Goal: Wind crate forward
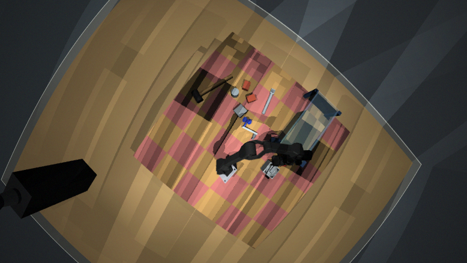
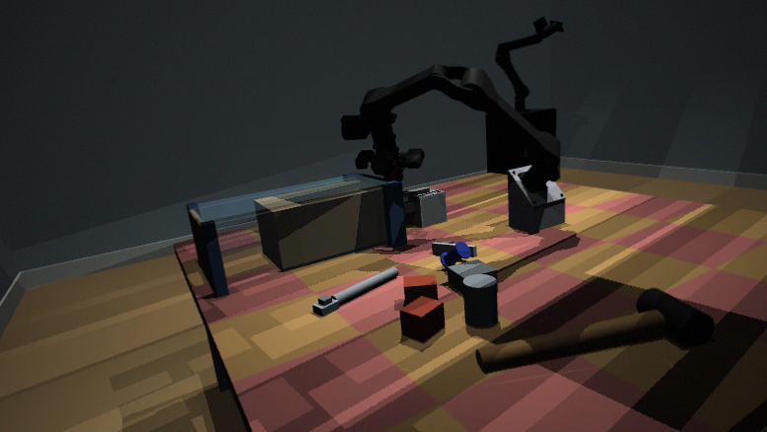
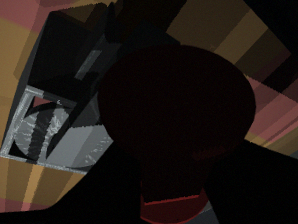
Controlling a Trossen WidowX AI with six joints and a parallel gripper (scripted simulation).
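The grey crank arm is 3 cm behind my gripper tip, 1 cm to the left of it and 3 cm below it. From my gripper tip the other things lie so: grey winch: 10 cm behind, 10 cm below; then red knob: 1 cm ahead, 1 cm to the left; then clear-panelled cubby: 32 cm ahead, 1 cm to the left, 2 cm below.
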